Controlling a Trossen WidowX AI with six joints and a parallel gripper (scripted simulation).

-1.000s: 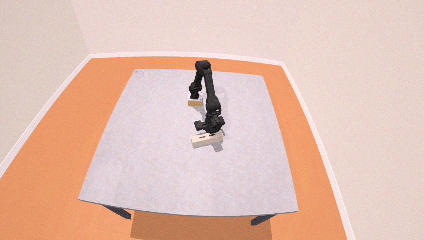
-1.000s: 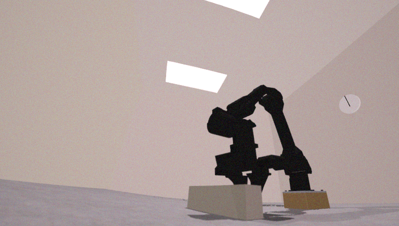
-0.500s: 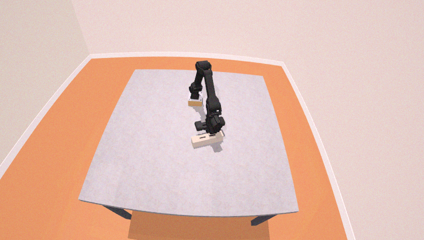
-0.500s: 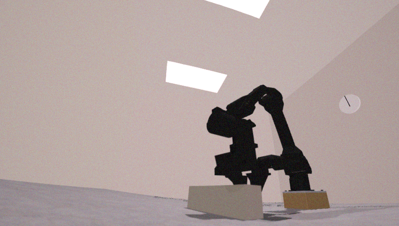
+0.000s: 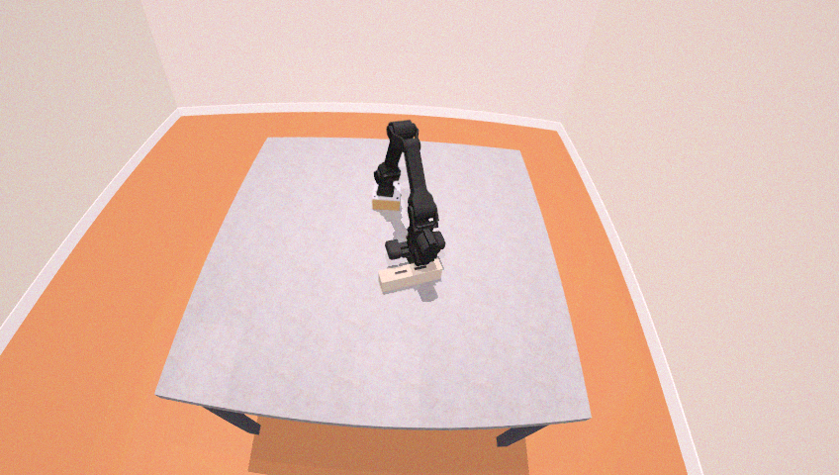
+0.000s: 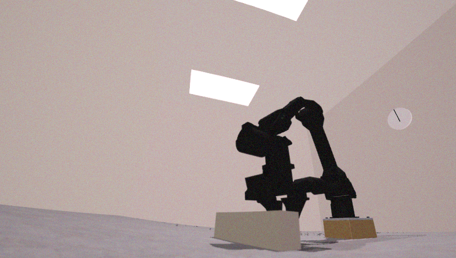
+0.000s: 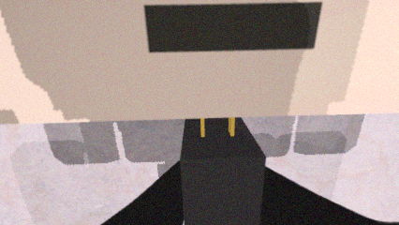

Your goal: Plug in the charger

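Right now my gripper tip is 2 cm short of the black two-prong charger, 1 cm to the right of it and 1 cm below it.
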